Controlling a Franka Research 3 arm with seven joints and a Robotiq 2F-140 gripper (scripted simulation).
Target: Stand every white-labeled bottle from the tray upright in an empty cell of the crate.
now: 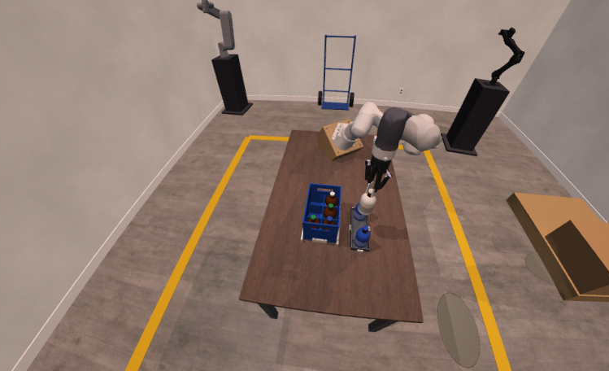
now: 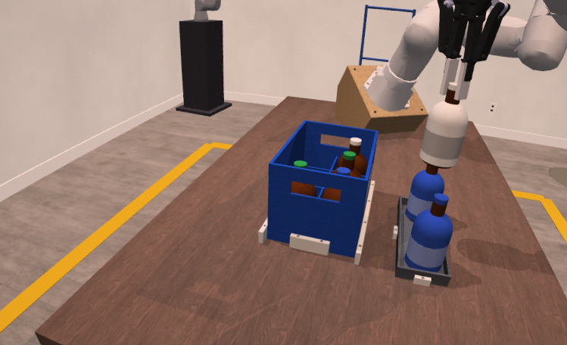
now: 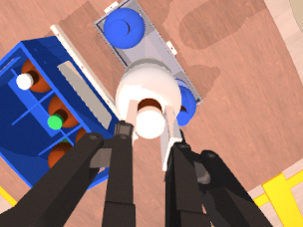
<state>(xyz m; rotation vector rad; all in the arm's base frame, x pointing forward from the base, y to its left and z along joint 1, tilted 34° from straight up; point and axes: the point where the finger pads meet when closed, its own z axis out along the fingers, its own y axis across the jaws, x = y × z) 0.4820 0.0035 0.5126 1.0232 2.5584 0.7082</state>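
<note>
Now: hand 9 cm above the white-labeled bottle. From my hand the other things lie so: blue-labeled bottle 27 cm below, 9 cm ahead, 2 cm to the left; then blue crate 27 cm below, 22 cm to the right, 1 cm behind.
</note>
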